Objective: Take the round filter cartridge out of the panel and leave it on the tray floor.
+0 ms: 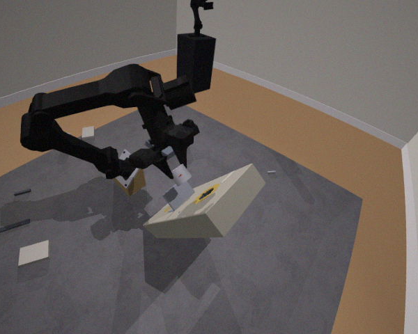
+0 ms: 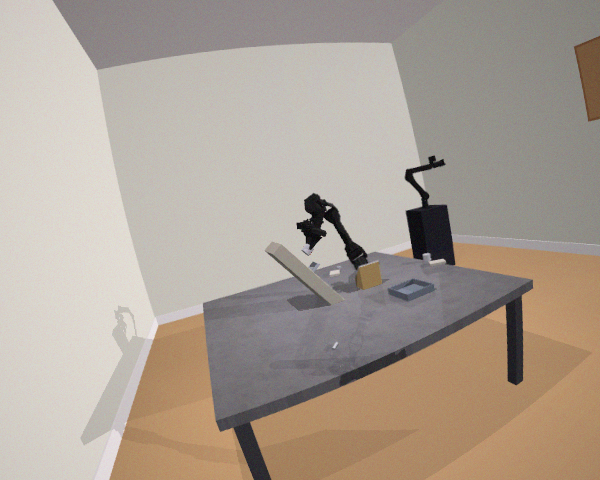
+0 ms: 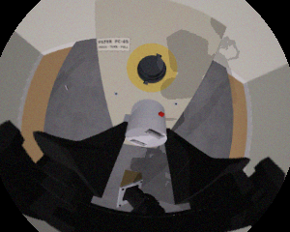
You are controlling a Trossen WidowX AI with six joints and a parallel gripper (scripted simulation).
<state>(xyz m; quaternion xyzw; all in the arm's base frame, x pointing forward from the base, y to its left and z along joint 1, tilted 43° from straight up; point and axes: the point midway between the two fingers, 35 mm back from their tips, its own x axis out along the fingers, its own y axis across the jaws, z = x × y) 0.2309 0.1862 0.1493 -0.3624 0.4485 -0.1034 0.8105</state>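
My gripper tip is 38 cm past the blue-grey tray, 23 cm to the right of it and 26 cm above it. From my gripper tip the other things lie so: cream service panel: 5 cm ahead, 1 cm to the left, 10 cm below; small pin: 6 cm ahead, 50 cm to the left, 27 cm below; round filter cartridge: right at my gripper tip.
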